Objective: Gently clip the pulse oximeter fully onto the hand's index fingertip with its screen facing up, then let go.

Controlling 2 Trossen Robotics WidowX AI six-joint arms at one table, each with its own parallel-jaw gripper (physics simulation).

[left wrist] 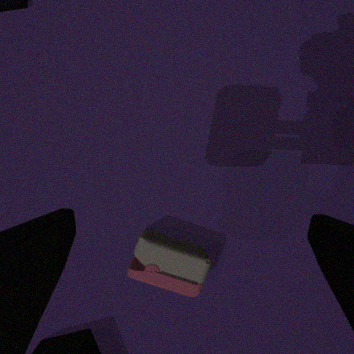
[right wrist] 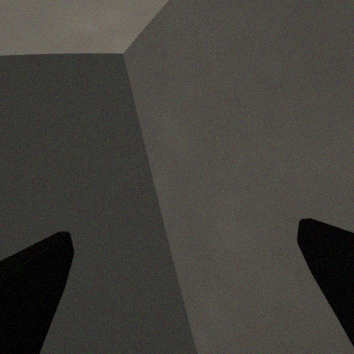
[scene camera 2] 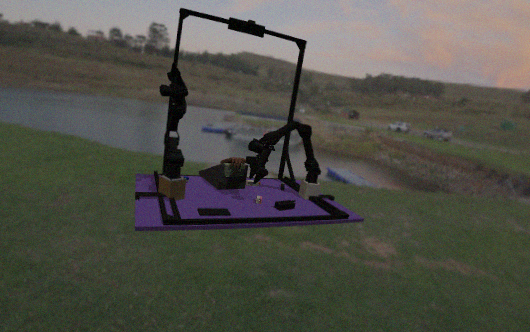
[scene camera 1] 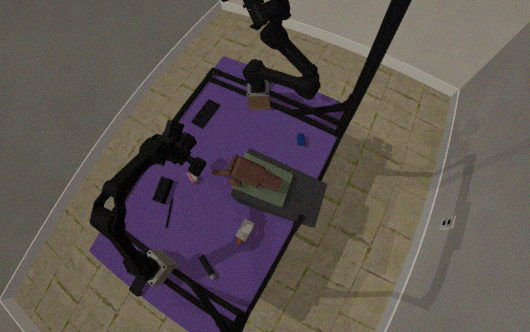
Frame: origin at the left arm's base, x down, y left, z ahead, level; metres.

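Where they show: left gripper, between the fingertips: (left wrist: 194, 223) (scene camera 2: 252, 181) (scene camera 1: 194, 159); right gripper, between the fingertips: (right wrist: 186, 236) (scene camera 2: 175, 68); left arm's base, origin of its link: (scene camera 2: 311, 181) (scene camera 1: 150, 268); right arm's base, origin of its link: (scene camera 2: 172, 176) (scene camera 1: 258, 86).
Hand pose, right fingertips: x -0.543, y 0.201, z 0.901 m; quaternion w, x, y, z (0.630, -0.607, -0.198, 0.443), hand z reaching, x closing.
Things, the pixels of their top centre, and the offset from my right fingertips.
- pulse oximeter, centre of its top: (left wrist: 168, 270) (scene camera 1: 191, 175) (scene camera 2: 259, 197) dx +0.617, dy -0.061, dz -0.522 m
- black box, centre of its top: (scene camera 1: 161, 189) (scene camera 2: 285, 202) dx +0.613, dy +0.011, dz -0.653 m
- thin dark pen, centre of its top: (scene camera 1: 169, 211) dx +0.639, dy -0.073, dz -0.706 m
- white box, centre of its top: (scene camera 1: 243, 232) dx +0.620, dy -0.388, dz -0.573 m
- dark cylinder, centre of its top: (scene camera 1: 206, 267) dx +0.621, dy -0.355, dz -0.774 m
- blue item, centre of its top: (scene camera 1: 301, 138) dx +0.616, dy -0.348, dz -0.110 m
- flat black slab, centre of its top: (scene camera 2: 214, 211) (scene camera 1: 205, 113) dx +0.640, dy +0.112, dz -0.245 m
The pulse oximeter (scene camera 1: 192, 177) (scene camera 2: 258, 199) (left wrist: 170, 265), with white and pink halves, lies on its side on the purple mat; I cannot make out its screen. The brown hand (scene camera 1: 255, 172) (scene camera 2: 234, 161) rests on a sloped dark stand with a pale green pad. Its index finger (scene camera 1: 221, 172) sticks out past the stand, with nothing on its tip. My left gripper (scene camera 1: 189, 160) (left wrist: 194, 223) is open and empty, above the mat by the oximeter, which shows between and below its fingertips in the left wrist view. My right gripper (right wrist: 186, 236) is open and empty, raised far from the hand, facing bare walls.
A black box (scene camera 1: 162, 190) and a thin dark pen (scene camera 1: 170, 212) lie near the oximeter. A white box (scene camera 1: 245, 230), a dark cylinder (scene camera 1: 207, 266), a blue item (scene camera 1: 300, 139) and a flat black slab (scene camera 1: 205, 113) lie farther off. Black frame bars edge the mat.
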